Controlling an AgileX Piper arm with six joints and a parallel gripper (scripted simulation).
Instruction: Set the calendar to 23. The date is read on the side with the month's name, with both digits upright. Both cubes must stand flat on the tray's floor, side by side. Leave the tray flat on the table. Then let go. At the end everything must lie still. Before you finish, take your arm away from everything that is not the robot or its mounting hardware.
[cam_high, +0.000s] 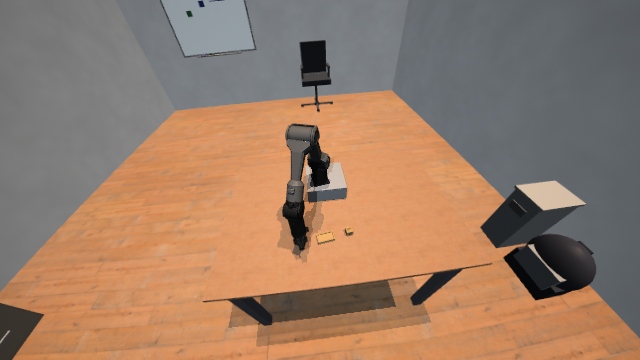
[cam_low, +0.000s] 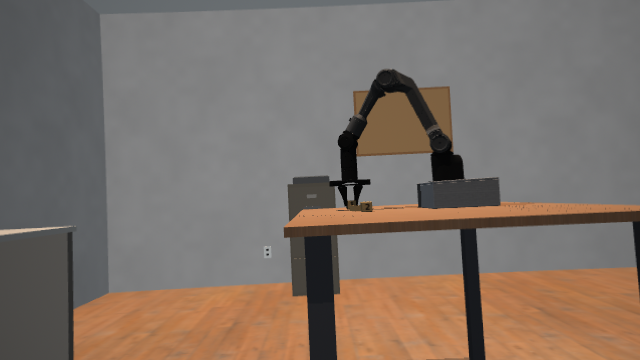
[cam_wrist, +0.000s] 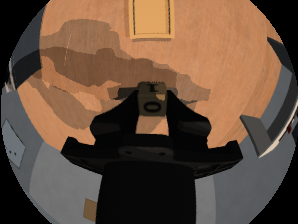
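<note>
My hand is right at the tan calendar cube. From my hand the other things lie so: tan calendar tray (110 mm to the left, 10 mm below).
</note>
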